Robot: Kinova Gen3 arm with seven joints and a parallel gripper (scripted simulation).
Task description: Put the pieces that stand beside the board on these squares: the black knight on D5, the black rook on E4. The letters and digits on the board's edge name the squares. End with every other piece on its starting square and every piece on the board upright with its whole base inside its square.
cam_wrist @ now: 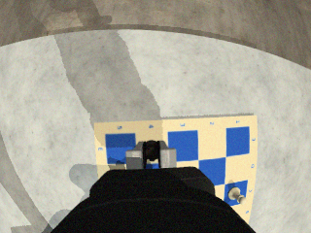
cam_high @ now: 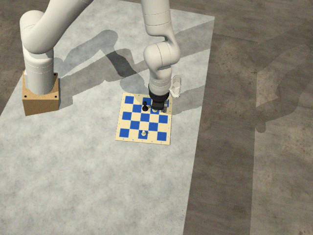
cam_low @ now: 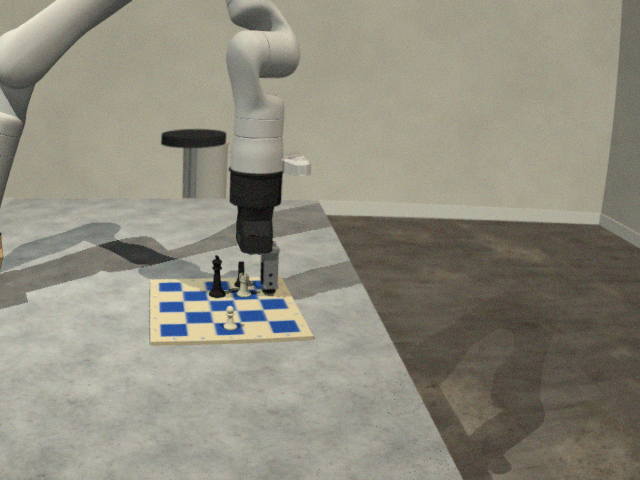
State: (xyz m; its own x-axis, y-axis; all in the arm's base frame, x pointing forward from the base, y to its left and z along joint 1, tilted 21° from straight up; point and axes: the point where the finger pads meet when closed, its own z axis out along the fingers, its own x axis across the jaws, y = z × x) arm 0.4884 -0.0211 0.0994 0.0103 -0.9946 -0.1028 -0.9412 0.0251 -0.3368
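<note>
The black rook lies 10 mm below my hand. The rest, counted from my hand: white pawn (70 mm behind, 110 mm to the right, 20 mm below); cream chessboard (80 mm behind, 40 mm to the right, 30 mm below); white rook (40 mm behind, 20 mm below).
</note>
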